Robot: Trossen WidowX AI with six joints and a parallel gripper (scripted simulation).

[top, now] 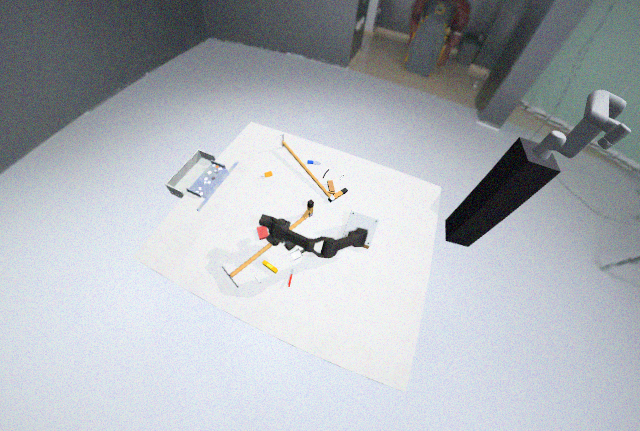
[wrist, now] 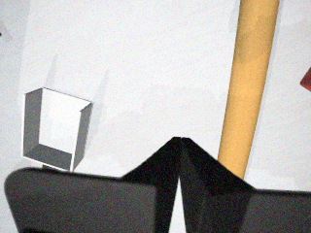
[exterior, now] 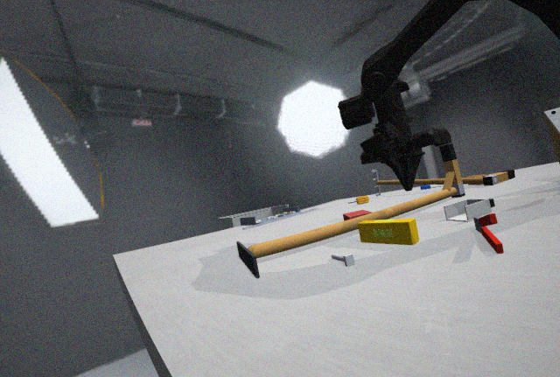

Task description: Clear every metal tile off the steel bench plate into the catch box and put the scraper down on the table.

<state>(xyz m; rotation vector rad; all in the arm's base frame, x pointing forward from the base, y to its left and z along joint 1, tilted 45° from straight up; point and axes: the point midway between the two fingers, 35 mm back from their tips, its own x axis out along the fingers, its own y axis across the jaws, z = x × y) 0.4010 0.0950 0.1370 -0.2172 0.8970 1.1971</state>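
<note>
Right now the long scraper is 5 cm ahead of my gripper tip and 1 cm to the left of it. From my gripper tip the other things lie so: metal bracket: 11 cm behind, 5 cm below, 1 cm to the left; yellow block: 15 cm to the left, 3 cm below, 2 cm ahead; red block: 14 cm ahead, 5 cm below, 3 cm to the right.
</note>
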